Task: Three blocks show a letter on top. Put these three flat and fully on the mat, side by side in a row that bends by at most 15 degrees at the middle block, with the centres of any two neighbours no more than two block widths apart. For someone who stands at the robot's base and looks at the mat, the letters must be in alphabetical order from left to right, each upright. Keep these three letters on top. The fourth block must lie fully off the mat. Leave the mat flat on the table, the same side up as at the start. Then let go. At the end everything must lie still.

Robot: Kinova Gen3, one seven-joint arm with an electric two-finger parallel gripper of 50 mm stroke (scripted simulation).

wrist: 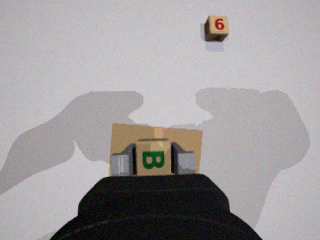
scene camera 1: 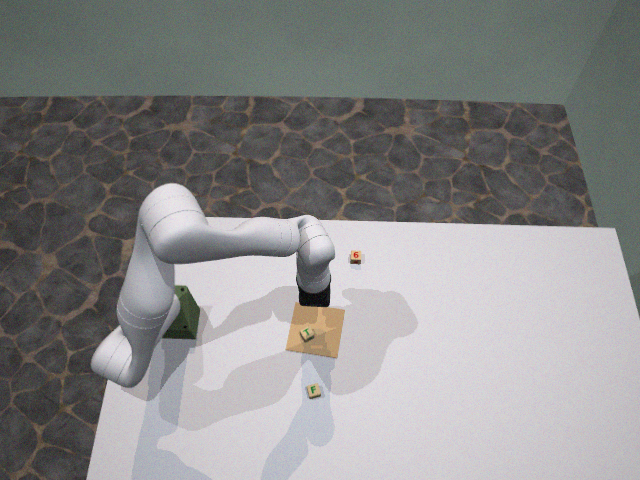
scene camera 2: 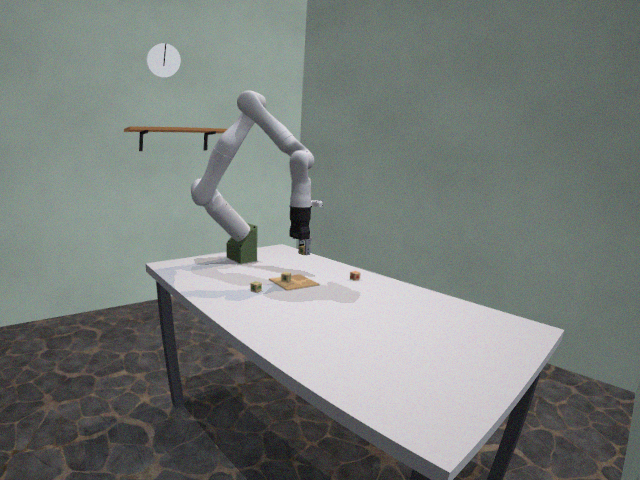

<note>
In view: my gripper [scene camera 2: 304, 253], a tan mat [scene camera 1: 326, 322] and a B block [wrist: 153, 156].
The tan mat is seen too in the wrist view [wrist: 122, 134]. My gripper also shows in the wrist view [wrist: 153, 153].
</note>
